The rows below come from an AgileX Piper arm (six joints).
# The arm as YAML. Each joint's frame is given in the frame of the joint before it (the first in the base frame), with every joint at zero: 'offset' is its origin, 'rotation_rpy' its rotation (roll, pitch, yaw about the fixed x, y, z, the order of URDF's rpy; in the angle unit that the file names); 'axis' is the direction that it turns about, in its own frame. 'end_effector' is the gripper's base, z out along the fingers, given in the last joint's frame.
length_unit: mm
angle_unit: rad
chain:
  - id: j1
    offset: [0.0, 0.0, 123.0]
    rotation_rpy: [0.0, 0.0, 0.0]
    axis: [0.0, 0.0, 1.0]
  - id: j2
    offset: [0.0, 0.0, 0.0]
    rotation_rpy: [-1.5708, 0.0, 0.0]
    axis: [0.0, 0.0, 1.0]
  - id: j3
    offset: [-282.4, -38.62, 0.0]
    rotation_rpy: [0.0, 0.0, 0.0]
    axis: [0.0, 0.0, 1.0]
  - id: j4
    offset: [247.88, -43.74, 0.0]
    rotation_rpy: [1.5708, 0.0, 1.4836]
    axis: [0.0, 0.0, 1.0]
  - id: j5
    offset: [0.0, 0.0, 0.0]
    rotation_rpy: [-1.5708, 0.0, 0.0]
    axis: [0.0, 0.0, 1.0]
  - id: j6
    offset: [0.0, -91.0, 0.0]
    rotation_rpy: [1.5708, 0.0, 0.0]
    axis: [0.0, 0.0, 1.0]
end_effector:
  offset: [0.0, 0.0, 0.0]
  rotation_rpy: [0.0, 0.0, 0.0]
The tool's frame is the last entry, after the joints.
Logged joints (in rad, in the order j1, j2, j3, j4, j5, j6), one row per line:
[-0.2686 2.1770 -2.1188 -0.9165 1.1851 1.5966]
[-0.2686 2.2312 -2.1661 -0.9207 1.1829 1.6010]
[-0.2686 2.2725 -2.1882 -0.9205 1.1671 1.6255]
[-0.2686 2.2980 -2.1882 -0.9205 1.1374 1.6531]
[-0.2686 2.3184 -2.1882 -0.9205 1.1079 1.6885]
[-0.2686 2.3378 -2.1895 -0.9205 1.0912 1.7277]
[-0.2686 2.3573 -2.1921 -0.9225 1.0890 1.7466]
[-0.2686 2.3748 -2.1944 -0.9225 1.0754 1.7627]
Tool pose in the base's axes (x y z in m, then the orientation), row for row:
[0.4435 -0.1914 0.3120 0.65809 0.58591 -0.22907 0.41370]
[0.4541 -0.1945 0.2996 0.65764 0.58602 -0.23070 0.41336]
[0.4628 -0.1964 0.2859 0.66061 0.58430 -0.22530 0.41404]
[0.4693 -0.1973 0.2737 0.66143 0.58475 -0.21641 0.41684]
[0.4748 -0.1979 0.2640 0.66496 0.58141 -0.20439 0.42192]
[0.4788 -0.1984 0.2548 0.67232 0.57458 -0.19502 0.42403]
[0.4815 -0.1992 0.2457 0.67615 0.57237 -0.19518 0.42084]
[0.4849 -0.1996 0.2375 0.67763 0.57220 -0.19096 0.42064]
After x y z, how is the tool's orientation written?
As a quaternion, x y z w.
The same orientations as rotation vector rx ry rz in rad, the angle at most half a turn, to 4 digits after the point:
[1.6543 1.4728 -0.5758]
[1.6534 1.4733 -0.5800]
[1.6604 1.4686 -0.5663]
[1.6603 1.4678 -0.5432]
[1.6652 1.4560 -0.5119]
[1.6821 1.4375 -0.4879]
[1.6941 1.4341 -0.4890]
[1.6980 1.4338 -0.4785]

